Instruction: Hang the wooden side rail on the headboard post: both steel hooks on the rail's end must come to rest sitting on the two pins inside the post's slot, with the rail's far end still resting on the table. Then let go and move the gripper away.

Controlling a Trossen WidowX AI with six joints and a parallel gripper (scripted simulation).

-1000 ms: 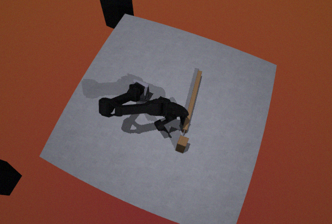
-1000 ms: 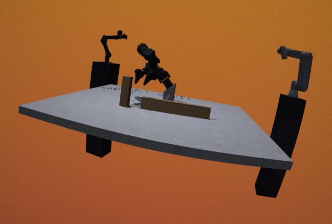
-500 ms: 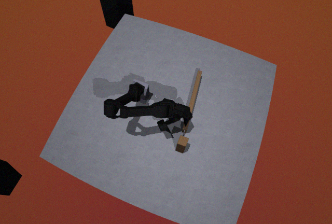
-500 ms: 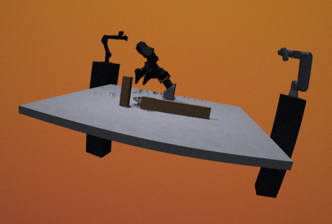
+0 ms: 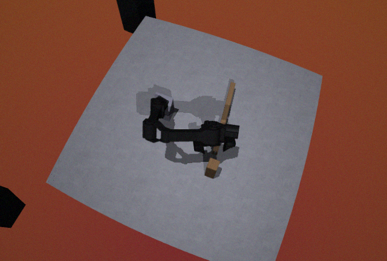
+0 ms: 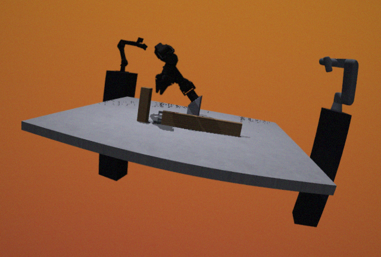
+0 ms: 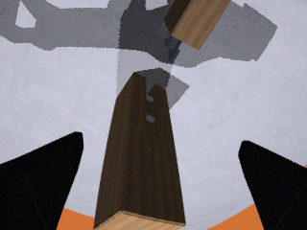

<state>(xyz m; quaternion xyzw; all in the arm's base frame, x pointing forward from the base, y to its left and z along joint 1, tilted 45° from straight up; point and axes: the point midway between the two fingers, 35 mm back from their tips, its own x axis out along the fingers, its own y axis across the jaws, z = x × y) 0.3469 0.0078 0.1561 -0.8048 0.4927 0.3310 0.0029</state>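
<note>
My gripper tip is 3 cm short of the wooden headboard post, 6 cm to the left of it and 7 cm above it.
</note>
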